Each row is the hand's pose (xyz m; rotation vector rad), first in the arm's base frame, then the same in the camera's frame.
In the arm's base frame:
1: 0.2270 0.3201 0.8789 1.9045 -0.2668 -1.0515
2: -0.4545 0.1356 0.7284 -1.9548 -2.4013 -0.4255
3: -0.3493 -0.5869 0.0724 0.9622 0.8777 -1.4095
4: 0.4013 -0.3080 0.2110 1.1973 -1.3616 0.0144
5: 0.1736 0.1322 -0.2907 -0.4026 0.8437 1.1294
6: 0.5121 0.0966 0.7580 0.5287 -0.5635 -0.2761
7: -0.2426 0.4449 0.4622 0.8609 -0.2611 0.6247
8: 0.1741 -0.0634 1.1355 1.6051 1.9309 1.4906
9: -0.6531 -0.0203 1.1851 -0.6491 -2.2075 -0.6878
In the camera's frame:
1: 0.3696 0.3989 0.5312 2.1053 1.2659 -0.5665
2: 0.0829 -0.1434 0.1506 -0.3339 -2.2384 -0.8480
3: 0.3484 0.0671 -0.7706 0.7029 1.7707 -0.2257
4: 0.5969 0.6983 -0.3230 2.3869 -0.4404 0.1440
5: -0.0720 0.8735 -0.4617 -0.0768 0.2327 2.3633
6: 0.6194 0.6337 0.3629 1.4406 0.0595 0.4941
7: -0.1562 0.2463 0.1996 1.8021 0.1576 1.4603
8: 0.7389 0.1257 0.4632 -0.4835 -1.5568 -1.6339
9: 0.3080 -0.5732 0.3429 0.7636 -1.5945 -0.7499

